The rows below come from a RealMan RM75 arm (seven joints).
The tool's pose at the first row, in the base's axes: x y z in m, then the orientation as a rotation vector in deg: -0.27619 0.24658 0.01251 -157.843 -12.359 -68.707
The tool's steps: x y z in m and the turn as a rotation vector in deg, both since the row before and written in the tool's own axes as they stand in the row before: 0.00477 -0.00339 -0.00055 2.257 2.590 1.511; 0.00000 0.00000 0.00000 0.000 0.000 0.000; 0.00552 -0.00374 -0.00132 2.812 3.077 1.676; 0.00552 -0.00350 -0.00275 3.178 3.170 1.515; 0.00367 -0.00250 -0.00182 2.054 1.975 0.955
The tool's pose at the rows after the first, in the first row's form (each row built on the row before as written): -0.27398 0.25019 0.01659 -153.866 -11.206 -70.796; -0.27398 0.25019 0.01659 -153.866 -11.206 -70.796; -0.27211 0.25380 0.02204 -149.027 -10.099 -73.094; -0.27157 0.25646 0.02859 -143.831 -9.422 -75.235; -0.27148 0.25811 0.03310 -140.520 -9.037 -76.443
